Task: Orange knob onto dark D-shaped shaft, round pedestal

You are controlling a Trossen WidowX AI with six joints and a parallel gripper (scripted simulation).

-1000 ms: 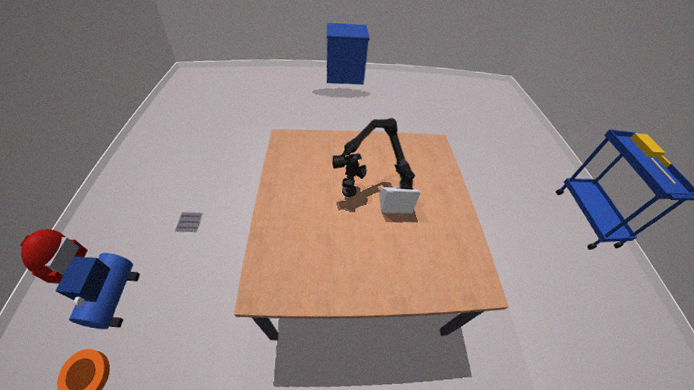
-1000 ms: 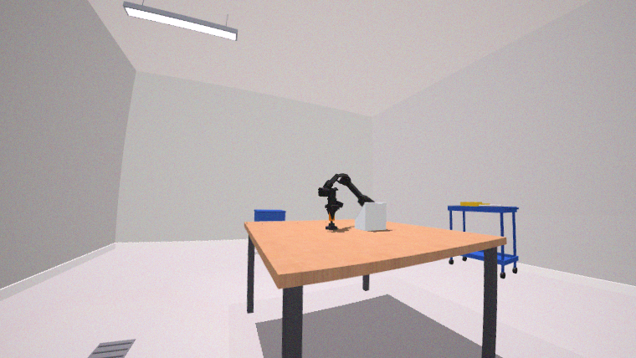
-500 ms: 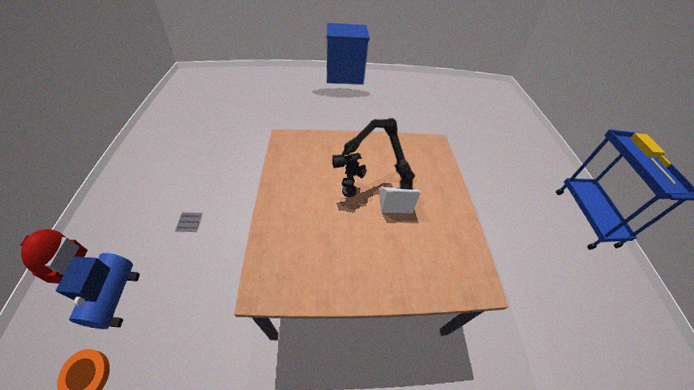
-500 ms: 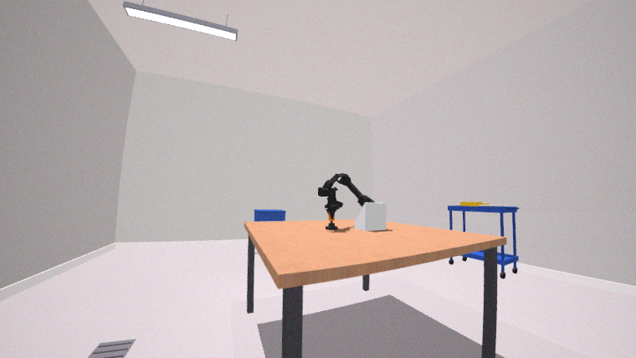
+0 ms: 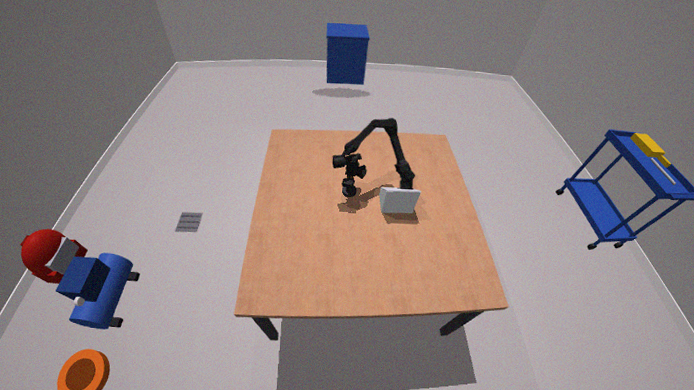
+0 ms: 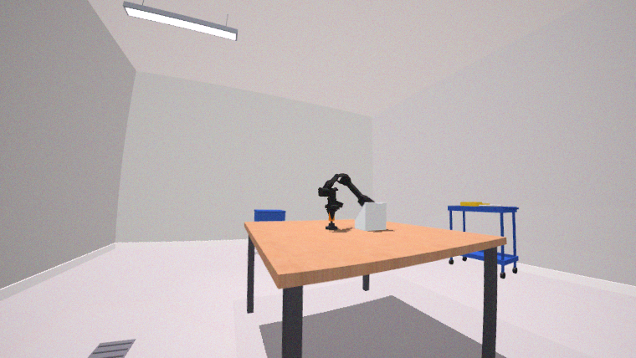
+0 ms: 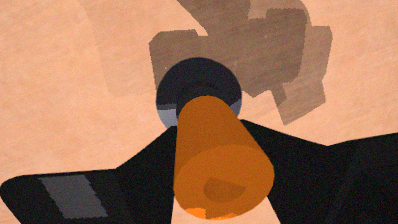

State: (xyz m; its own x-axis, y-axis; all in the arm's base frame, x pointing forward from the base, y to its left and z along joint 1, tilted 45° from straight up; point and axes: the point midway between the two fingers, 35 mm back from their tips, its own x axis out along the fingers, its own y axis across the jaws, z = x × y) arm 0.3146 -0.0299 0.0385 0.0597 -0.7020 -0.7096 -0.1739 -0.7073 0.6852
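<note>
Now: gripper tip 2 cm below the orange knob. Also, from my gripper tip: dark round pedestal: 4 cm below.
</note>
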